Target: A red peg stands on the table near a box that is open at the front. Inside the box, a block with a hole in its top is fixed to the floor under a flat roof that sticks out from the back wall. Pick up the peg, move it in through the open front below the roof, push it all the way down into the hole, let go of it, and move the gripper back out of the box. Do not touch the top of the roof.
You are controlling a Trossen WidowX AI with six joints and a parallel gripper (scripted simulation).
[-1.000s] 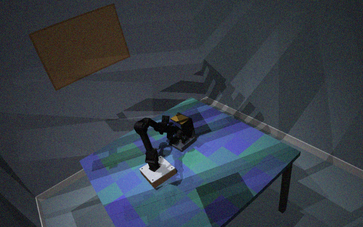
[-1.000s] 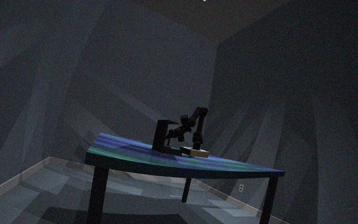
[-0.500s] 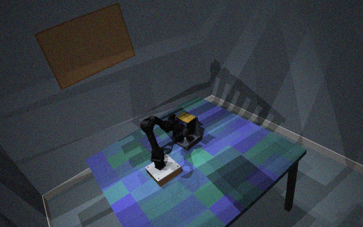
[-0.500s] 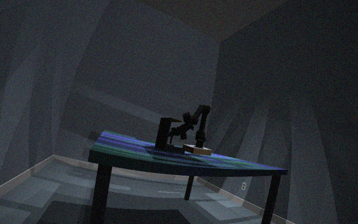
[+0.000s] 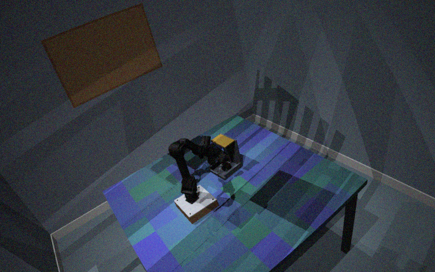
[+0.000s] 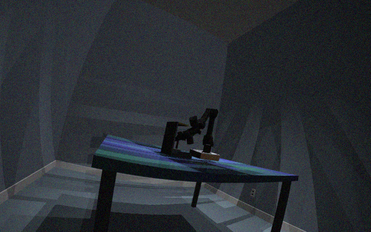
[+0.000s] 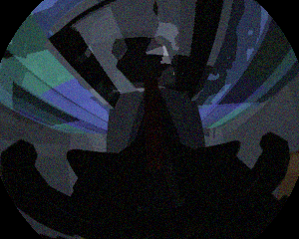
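My gripper tip is 120 mm below the orange roof and 10 mm past it. From my gripper tip the other things lie so: red peg (30 mm behind, 10 mm to the left, 10 mm below).
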